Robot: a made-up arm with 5 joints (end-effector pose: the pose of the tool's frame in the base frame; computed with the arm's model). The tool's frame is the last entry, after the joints.
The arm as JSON. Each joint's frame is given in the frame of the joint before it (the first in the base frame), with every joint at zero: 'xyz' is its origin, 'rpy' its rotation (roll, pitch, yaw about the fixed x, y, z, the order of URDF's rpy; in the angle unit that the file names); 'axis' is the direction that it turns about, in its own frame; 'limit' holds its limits. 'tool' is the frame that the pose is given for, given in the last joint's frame.
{
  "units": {
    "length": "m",
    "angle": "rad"
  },
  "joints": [
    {
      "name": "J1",
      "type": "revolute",
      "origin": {
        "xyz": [
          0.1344,
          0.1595,
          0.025
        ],
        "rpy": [
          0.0,
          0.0,
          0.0
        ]
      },
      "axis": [
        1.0,
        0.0,
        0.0
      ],
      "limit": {
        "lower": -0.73,
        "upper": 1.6
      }
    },
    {
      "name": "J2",
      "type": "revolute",
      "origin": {
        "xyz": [
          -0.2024,
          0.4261,
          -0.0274
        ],
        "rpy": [
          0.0,
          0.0,
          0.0
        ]
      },
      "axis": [
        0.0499,
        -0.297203,
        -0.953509
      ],
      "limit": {
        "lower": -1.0,
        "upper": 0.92
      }
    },
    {
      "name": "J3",
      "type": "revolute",
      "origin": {
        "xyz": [
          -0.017,
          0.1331,
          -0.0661
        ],
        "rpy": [
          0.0,
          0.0,
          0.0
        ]
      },
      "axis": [
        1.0,
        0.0,
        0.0
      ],
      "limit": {
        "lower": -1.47,
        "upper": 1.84
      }
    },
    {
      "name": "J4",
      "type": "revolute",
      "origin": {
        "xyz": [
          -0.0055,
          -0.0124,
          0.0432
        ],
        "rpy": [
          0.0,
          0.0,
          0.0
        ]
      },
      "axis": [
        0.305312,
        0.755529,
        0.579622
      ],
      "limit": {
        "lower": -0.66,
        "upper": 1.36
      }
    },
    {
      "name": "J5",
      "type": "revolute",
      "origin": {
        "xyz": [
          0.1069,
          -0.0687,
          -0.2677
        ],
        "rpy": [
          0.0,
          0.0,
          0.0
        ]
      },
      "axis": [
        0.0,
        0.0,
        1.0
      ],
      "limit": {
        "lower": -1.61,
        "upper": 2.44
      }
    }
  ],
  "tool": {
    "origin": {
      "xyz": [
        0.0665,
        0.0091,
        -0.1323
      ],
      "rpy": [
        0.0,
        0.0,
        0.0
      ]
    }
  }
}
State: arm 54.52 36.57 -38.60 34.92 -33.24
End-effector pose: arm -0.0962 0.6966 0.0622 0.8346 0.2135 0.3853 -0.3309
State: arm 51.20 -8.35 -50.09 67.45 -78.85
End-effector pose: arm -0.2942 0.5416 0.0406 0.8796 -0.1450 0.3901 -0.2302
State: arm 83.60 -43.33 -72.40 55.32 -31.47
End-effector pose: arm -0.0845 0.3793 0.1357 0.9722 0.0313 0.0570 0.2250
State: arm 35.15 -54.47 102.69 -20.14 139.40
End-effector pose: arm -0.3909 0.8751 0.3871 0.0094 0.6248 -0.6138 0.4825
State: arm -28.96 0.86 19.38 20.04 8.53
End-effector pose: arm -0.0215 0.5452 -0.7125 0.9779 -0.0186 0.1360 0.1575
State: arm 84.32 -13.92 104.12 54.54 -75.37
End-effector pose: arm -0.3447 0.2558 0.8941 0.0579 0.8071 0.3430 0.4771
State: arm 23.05 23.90 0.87 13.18 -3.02
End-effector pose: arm 0.1081 0.7943 -0.2044 0.9533 0.2601 0.0460 -0.1466
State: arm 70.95 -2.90 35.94 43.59 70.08
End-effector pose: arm -0.2500 0.7306 0.6879 0.1581 0.6580 -0.4645 0.5712
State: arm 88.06 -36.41 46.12 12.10 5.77
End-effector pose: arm -0.2791 0.5586 0.7811 0.3159 0.8477 -0.0750 0.4194
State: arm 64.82 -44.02 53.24 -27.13 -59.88
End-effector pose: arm -0.1338 0.8648 0.4265 0.5965 0.6456 0.4478 -0.1639
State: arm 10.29 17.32 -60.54 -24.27 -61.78
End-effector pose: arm 0.0597 0.3205 0.0351 0.6296 -0.3494 -0.3700 -0.5871
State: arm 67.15 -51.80 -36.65 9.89 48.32
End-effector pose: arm -0.0430 0.6774 0.2067 0.6146 0.1061 -0.2571 0.7382
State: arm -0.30 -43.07 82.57 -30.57 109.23
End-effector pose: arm -0.2396 0.9819 -0.2536 0.4947 0.4879 -0.2785 0.6631
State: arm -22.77 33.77 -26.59 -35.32 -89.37
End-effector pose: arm -0.0020 0.2213 -0.1860 0.2818 -0.1331 -0.5762 -0.7555
